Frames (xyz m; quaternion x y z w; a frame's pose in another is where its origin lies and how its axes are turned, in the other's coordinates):
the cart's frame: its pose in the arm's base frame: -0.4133 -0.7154 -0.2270 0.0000 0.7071 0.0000 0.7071
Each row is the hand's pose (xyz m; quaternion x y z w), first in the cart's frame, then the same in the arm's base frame.
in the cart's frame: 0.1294 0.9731 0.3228 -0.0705 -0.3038 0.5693 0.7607
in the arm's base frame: -0.0905 0.2577 -0.3564 0.3527 0.3231 0.4524 0.7527
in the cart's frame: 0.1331 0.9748 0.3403 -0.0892 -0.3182 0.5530 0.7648
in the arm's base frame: -0.0730 0.2594 -0.3601 0.3280 0.3158 0.4541 0.7658
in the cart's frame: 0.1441 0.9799 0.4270 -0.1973 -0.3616 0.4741 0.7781
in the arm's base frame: 0.0137 0.2645 -0.3711 0.1957 0.2945 0.4748 0.8059
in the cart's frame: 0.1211 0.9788 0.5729 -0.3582 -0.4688 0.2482 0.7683
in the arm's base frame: 0.1596 0.2634 -0.3481 -0.0778 0.2118 0.4288 0.8748
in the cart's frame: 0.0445 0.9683 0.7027 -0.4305 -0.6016 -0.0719 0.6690
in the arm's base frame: 0.2894 0.2529 -0.2715 -0.3553 0.0477 0.2536 0.8985
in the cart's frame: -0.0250 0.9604 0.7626 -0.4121 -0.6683 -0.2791 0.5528
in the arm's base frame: 0.3493 0.2450 -0.2020 -0.4888 -0.0817 0.0940 0.8635
